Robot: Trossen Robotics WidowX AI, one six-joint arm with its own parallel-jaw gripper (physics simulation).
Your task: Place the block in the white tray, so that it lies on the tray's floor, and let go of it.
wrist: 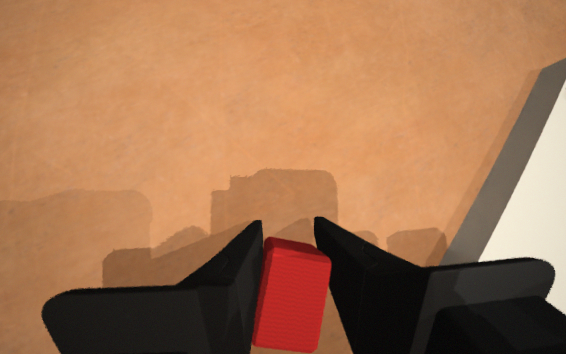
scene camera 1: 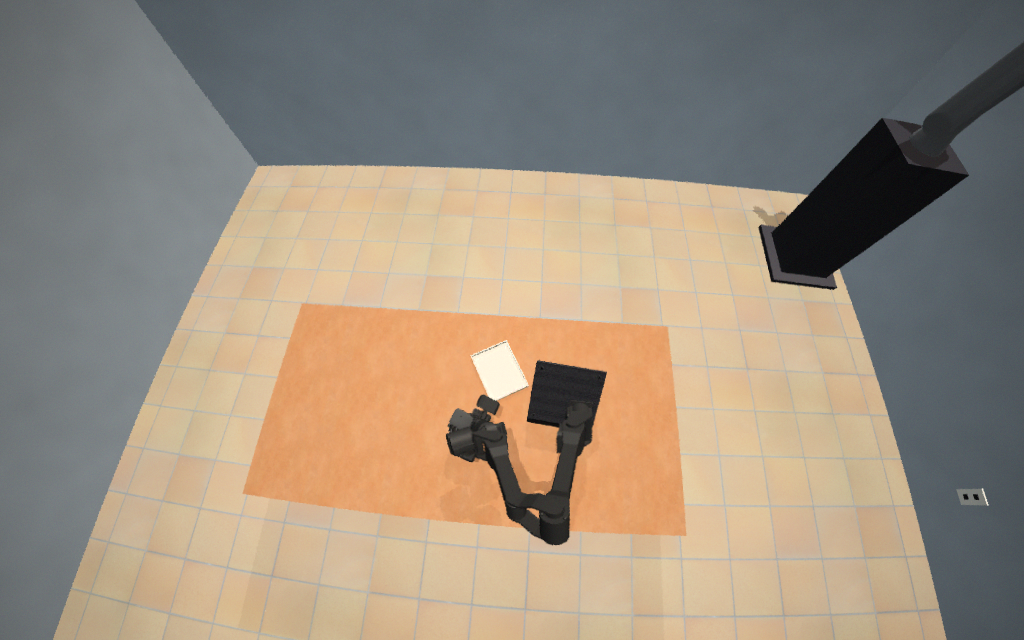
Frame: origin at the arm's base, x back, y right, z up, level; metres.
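Where they show: gripper, fingertip midpoint: (wrist: 288, 226); arm's base, origin of the base link: (scene camera 1: 579, 411).
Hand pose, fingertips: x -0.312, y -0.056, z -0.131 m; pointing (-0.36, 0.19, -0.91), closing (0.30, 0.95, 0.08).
Observation:
Things, the pixels of their top centre, and the offset from my fingertips. Level surfaces: height alone.
- red block, middle of its top: (wrist: 293, 303) dx +0.023, dy -0.011, dz +0.028 m
- white tray, middle of its top: (scene camera 1: 499, 370) dx +0.065, dy +0.181, dz +0.017 m
- orange mat, its level: dz -0.004 m
The red block (wrist: 291, 300) lies between the fingers in the wrist view, slightly turned; it is hidden under the hand in the scene view. My gripper (scene camera 1: 474, 427) (wrist: 288, 226) is low over the orange mat, pointing down. Its left finger lies along the block's left side and its right finger meets the block near the upper right corner, so it is shut on the block. The white tray (scene camera 1: 499, 370) (wrist: 530, 210) sits beside the hand, beyond it in the scene view and at the right edge in the wrist view.
A black square plate (scene camera 1: 566, 388) lies right of the tray, partly under the arm. Both lie on the orange mat (scene camera 1: 362, 392). A black column (scene camera 1: 868, 203) stands at the far right on the tiled floor (scene camera 1: 377, 249).

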